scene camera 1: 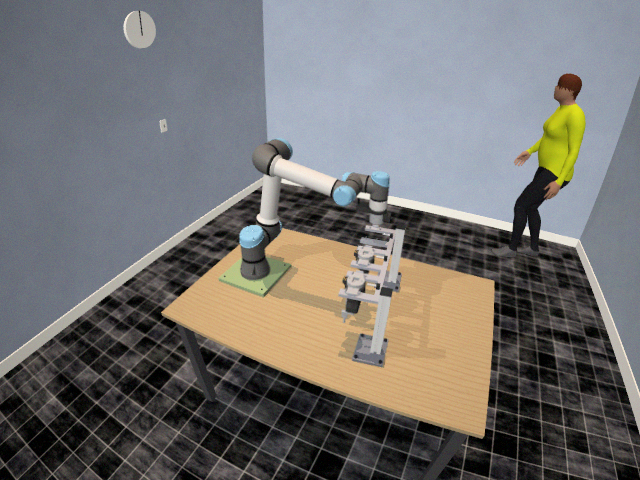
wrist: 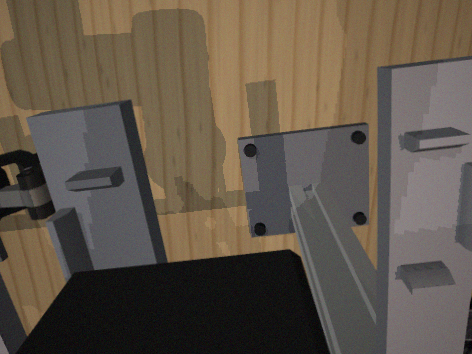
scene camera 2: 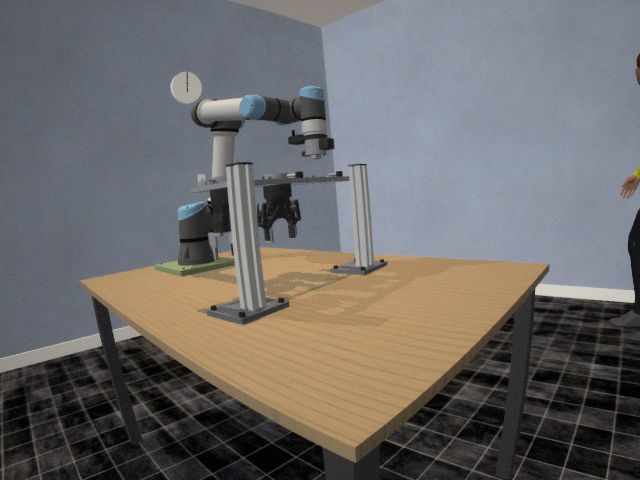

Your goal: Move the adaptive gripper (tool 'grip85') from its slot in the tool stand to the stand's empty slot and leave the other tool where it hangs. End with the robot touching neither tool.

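Seen in the pictures: hand, its tool point: (scene camera 2: 316, 155); arm's base, origin of its link: (scene camera 1: 255, 271) (scene camera 2: 196, 262).
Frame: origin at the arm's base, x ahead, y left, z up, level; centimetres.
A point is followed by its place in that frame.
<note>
The arm's bare tool changer (scene camera 1: 376, 219) @[z 36.2, x 53.9, y 18.5 cm] (scene camera 2: 315, 153) @[z 33.9, x 55.3, y 19.3 cm] carries no gripper. It hangs upright above the far end of the tool stand (scene camera 1: 381, 320) @[z 17.2, x 72.7, y -16.3 cm] (scene camera 2: 245, 232) @[z 15.7, x 74.6, y -16.2 cm] (wrist: 340, 270) @[z 14.9, x 60.7, y 29.3 cm], near the empty slot, apart from both tools. The adaptive gripper (scene camera 1: 365, 254) (scene camera 2: 279, 202) hangs in the middle slot with its fingers apart; part of it shows at the left edge of the wrist view. The parallel gripper (scene camera 1: 353, 303) (scene camera 2: 219, 211) hangs in the near slot, partly behind the front post in scene camera 2. Two holder arms show in the wrist view, one left (wrist: 100, 145) @[z 26.4, x 49.7, y 16.7 cm], one right (wrist: 425, 200) @[z 26.4, x 50.4, y 27.1 cm].
The stand's far post rises from a bolted base plate (scene camera 2: 348, 267) @[z -0.6, x 59.3, y 25.1 cm] (wrist: 325, 155) @[z -0.6, x 56.4, y 30.7 cm]. The robot's base stands on a green plate (scene camera 1: 231, 277) @[z 0.2, x -6.6, y -10.8 cm] (scene camera 2: 170, 268) @[z 0.3, x 5.7, y -13.1 cm] on the wooden table (scene camera 1: 310, 341) @[z -1.8, x 47.3, y -23.4 cm]. A person in yellow (scene camera 1: 560, 139) is beyond the table. A black part (wrist: 175, 310) covers the wrist view's lower middle.
</note>
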